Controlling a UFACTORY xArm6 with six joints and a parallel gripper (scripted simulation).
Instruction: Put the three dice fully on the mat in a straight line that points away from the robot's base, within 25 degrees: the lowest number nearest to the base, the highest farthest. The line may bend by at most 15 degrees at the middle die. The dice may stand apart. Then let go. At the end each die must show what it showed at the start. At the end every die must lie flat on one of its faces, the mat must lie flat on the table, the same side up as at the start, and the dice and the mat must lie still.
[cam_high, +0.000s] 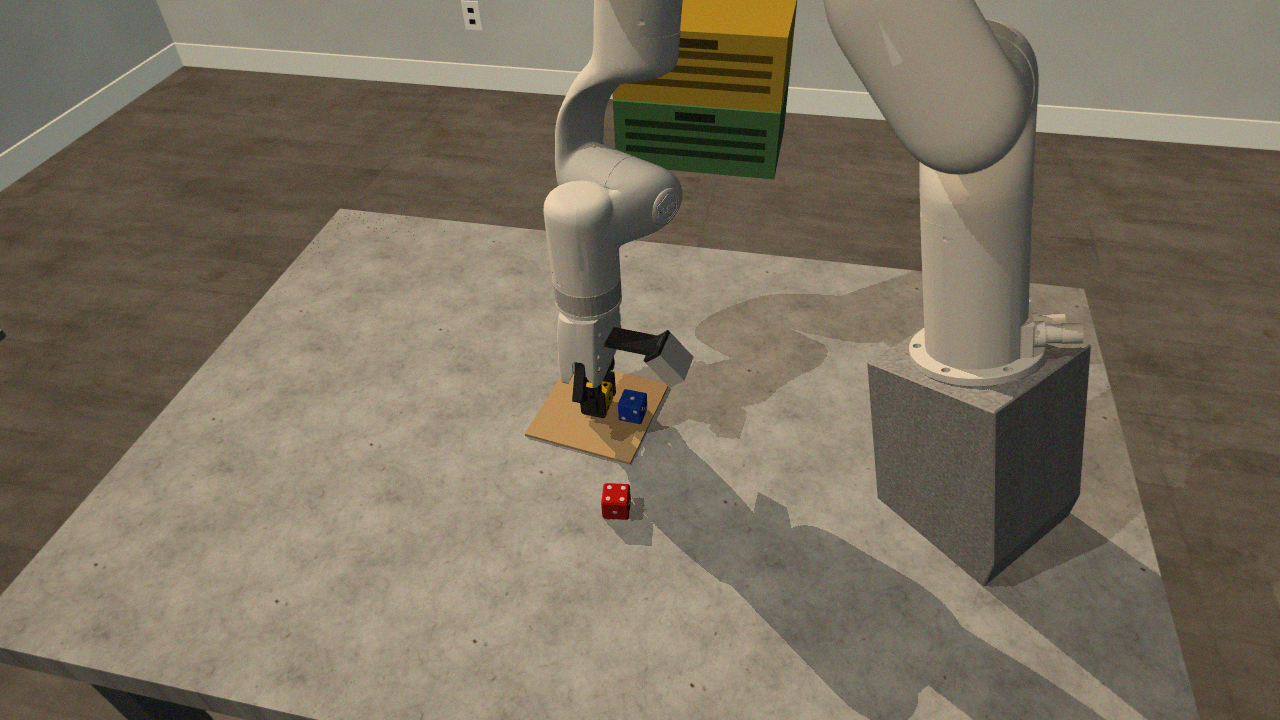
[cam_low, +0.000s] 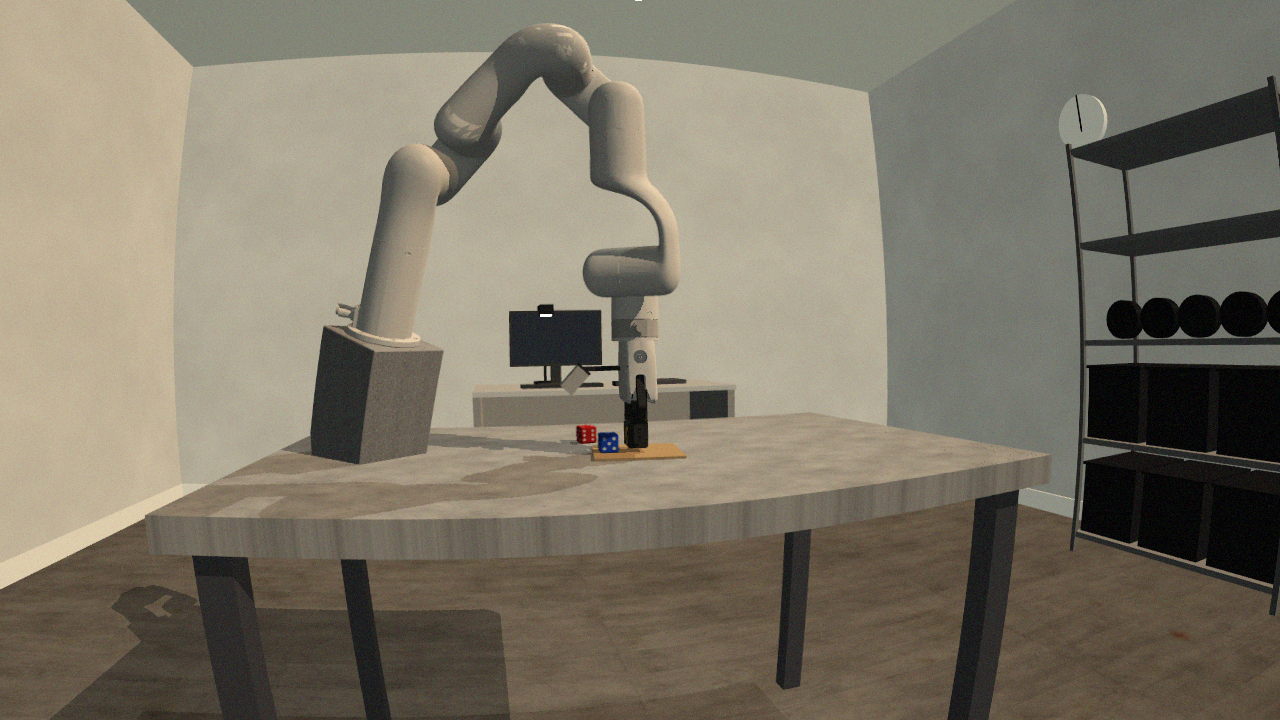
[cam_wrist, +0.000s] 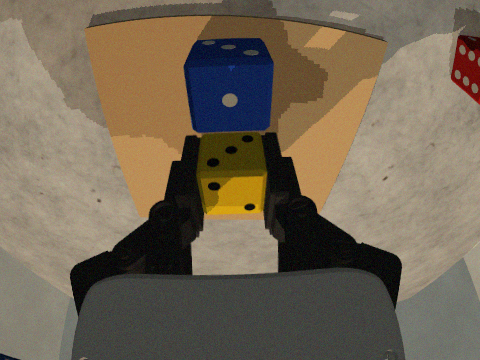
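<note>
The yellow die lies 1 cm below my hand. Also, from my hand: red die (6 cm behind, 14 cm to the left, 2 cm below); blue die (5 cm behind, 1 cm below); mat (3 cm below).
</note>
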